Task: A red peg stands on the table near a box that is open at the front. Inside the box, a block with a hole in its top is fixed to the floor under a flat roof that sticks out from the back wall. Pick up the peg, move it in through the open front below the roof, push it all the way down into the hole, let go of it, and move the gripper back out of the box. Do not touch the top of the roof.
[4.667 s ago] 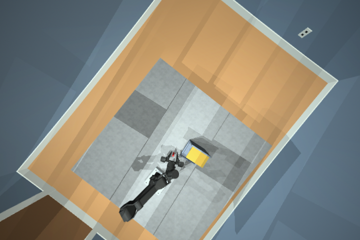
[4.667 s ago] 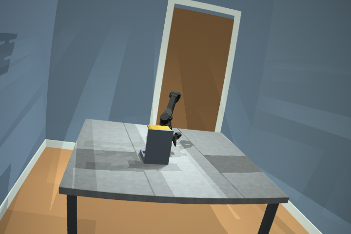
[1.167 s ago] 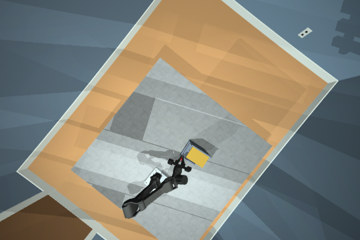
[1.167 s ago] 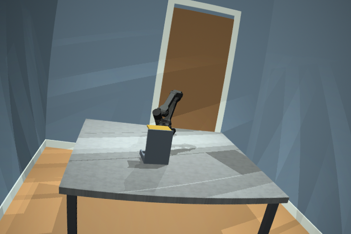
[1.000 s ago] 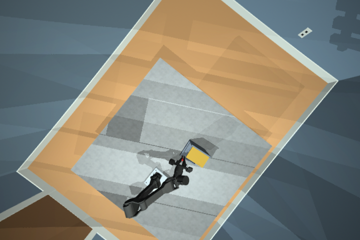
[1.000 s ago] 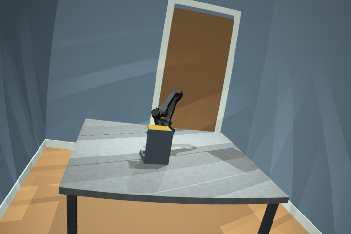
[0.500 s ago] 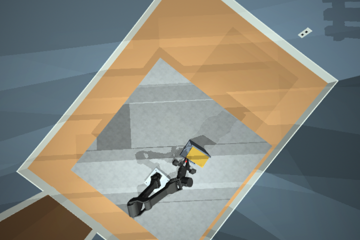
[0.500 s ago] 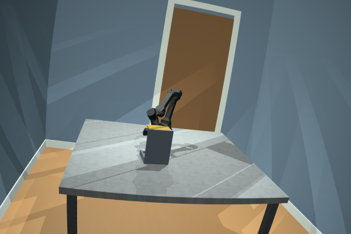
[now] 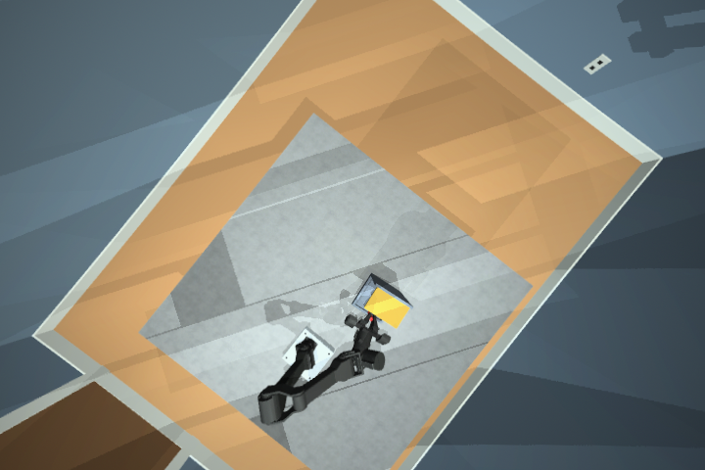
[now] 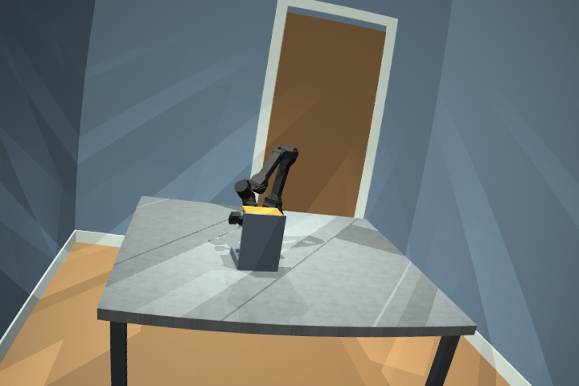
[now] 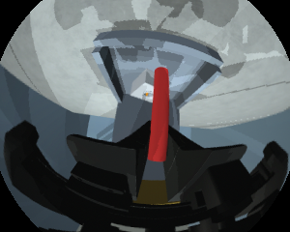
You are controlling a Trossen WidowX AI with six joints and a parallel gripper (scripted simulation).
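Right now the yellow roof is 60 mm ahead of my gripper tip and 120 mm above it. The rest, counted from my gripper tip: red peg: 30 mm behind, 10 mm below.
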